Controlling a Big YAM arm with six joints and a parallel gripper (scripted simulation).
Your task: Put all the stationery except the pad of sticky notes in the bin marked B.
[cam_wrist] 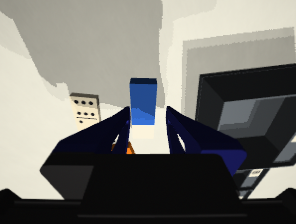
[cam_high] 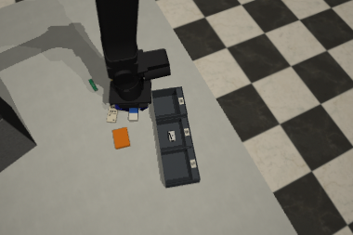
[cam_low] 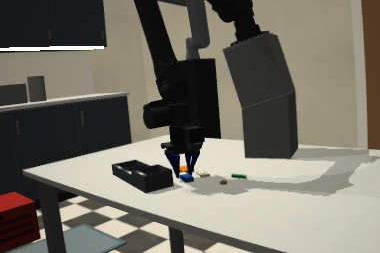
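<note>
Right now my hand is 1 cm past the eraser and 1 cm above it. The rest, counted from my hand: domino: 6 cm behind, 2 cm to the left, 1 cm below; orange sticky-note pad: 7 cm behind, 6 cm to the right, 1 cm below; brass nut: 2 cm behind, 12 cm to the left, 1 cm below.
</note>
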